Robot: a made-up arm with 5 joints.
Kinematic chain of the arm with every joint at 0, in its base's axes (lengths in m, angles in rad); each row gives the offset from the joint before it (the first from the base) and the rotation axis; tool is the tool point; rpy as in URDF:
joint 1: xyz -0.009 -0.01 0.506 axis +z
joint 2: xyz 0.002 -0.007 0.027 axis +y
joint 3: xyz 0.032 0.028 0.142 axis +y
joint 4: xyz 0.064 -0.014 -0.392 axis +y
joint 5: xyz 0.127 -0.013 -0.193 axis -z
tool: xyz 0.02 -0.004 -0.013 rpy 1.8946 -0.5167 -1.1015
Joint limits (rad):
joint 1: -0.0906..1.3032
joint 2: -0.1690..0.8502
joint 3: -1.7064..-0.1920
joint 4: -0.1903..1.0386
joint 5: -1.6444..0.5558
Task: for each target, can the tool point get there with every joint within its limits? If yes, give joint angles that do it. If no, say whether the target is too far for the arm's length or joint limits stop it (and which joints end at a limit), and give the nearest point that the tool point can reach.
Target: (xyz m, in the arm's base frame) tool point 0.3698 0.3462 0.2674
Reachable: yes | joints 0.7411 0.0360 -0.9312 0.9324 -0.8931
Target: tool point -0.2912 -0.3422 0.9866
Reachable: no: joint limits stop it (at a limit: joint 1, joint 2, joint 3, joint 4, joint 5) | nearest point 0.4656 -0.0731 1.0797 | short by 0.809 m
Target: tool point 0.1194 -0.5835 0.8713
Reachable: no: joint limits stop it (at a limit: joint 1, joint 2, joint 3, joint 4, joint 5) | nearest point 0.4656 -0.0731 1.0797 | short by 0.651 m
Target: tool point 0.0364 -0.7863 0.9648
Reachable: no: too far | nearest point 0.4656 -0.0731 1.0797 | short by 0.840 m
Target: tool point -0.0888 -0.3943 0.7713
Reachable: no: joint limits stop it (at a limit: joint 1, joint 2, joint 3, joint 4, joint 5) | nearest point -0.0968 -0.2763 0.1508 | short by 0.632 m
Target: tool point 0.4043 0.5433 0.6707
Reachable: yes | joints 0.9268 0.1742 -1.4061 -0.0175 -0.5823
